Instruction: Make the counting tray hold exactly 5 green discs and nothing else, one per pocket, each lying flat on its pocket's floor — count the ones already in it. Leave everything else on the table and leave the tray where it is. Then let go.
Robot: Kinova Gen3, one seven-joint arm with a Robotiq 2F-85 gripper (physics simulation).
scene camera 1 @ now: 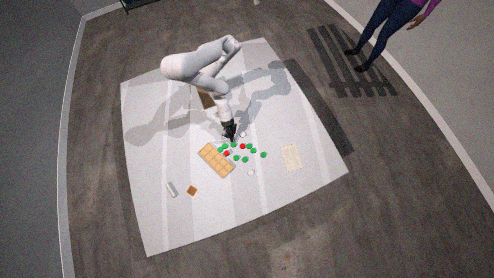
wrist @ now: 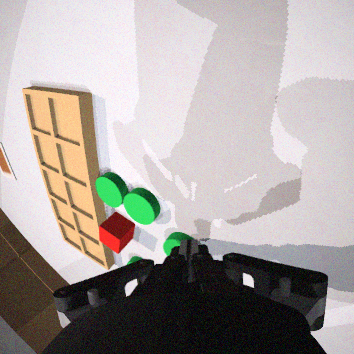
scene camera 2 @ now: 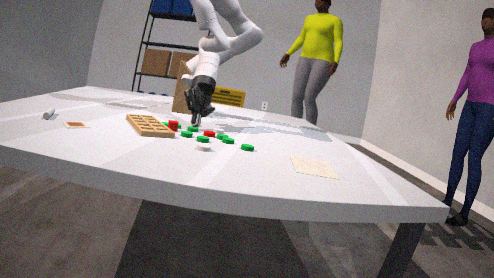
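Note:
The tan counting tray [scene camera 1: 216,160] [scene camera 2: 150,125] [wrist: 89,130] lies flat; its visible pockets are empty. My gripper [scene camera 1: 233,141] [scene camera 2: 196,124] [wrist: 189,250] is shut and empty, pointing down low over the table. A green disc [scene camera 1: 233,144] [scene camera 2: 193,129] [wrist: 175,243] lies right at its fingertips, partly hidden by them in the wrist view. One green disc [scene camera 1: 220,150] [wrist: 111,189] lies beside the tray's long side, with another green disc [scene camera 1: 225,146] [wrist: 141,206] next to it. Several more green discs, such as one [scene camera 1: 263,155] [scene camera 2: 247,147] farthest from the tray, lie flat on the table.
A red cube [scene camera 1: 226,153] [scene camera 2: 173,125] [wrist: 116,232] stands near the tray. A red disc [scene camera 1: 242,146] [scene camera 2: 209,134] lies among the green ones. White discs [scene camera 1: 243,135] [scene camera 1: 251,172], a paper sheet [scene camera 1: 291,157] [scene camera 2: 314,167], a brown square [scene camera 1: 192,190] and a pale cylinder [scene camera 1: 172,189] lie around.

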